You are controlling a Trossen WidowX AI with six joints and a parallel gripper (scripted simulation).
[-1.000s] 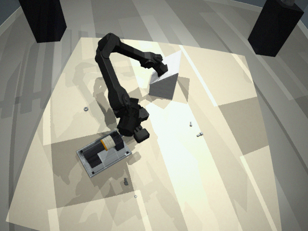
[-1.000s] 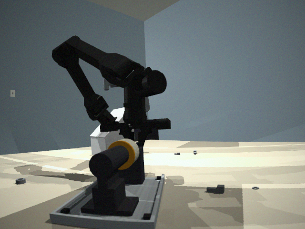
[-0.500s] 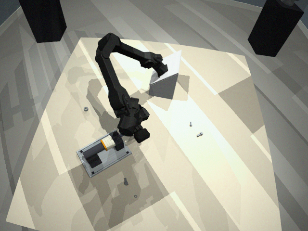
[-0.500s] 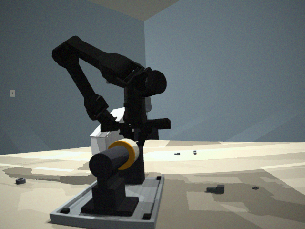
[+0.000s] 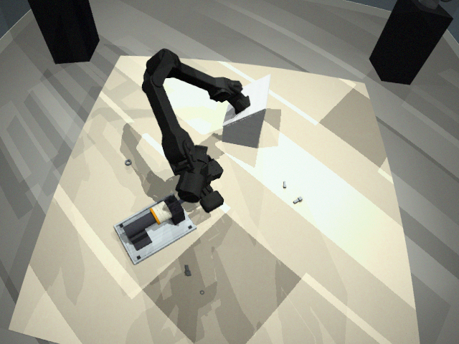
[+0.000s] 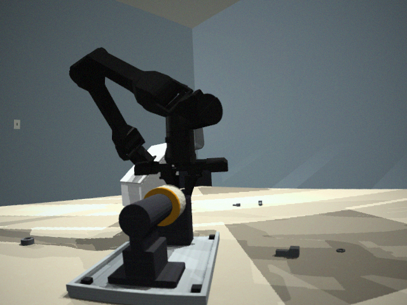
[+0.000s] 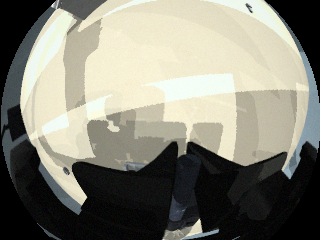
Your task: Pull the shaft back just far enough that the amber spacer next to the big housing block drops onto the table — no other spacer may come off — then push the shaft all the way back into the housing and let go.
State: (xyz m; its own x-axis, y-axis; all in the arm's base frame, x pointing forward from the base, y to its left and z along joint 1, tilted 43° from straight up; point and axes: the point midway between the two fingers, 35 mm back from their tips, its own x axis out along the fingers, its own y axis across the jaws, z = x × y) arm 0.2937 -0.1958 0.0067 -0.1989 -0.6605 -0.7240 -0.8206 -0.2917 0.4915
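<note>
Right now my gripper tip is 40 mm short of the grey-blue shaft, 60 mm to the left of it and 30 mm below it. Also, from my gripper tip: nut: 160 mm behind, 270 mm to the right, 40 mm below; then cream spacer: 70 mm ahead, 110 mm to the right, 30 mm above; then amber spacer: 90 mm ahead, 130 mm to the right, 30 mm above.
</note>
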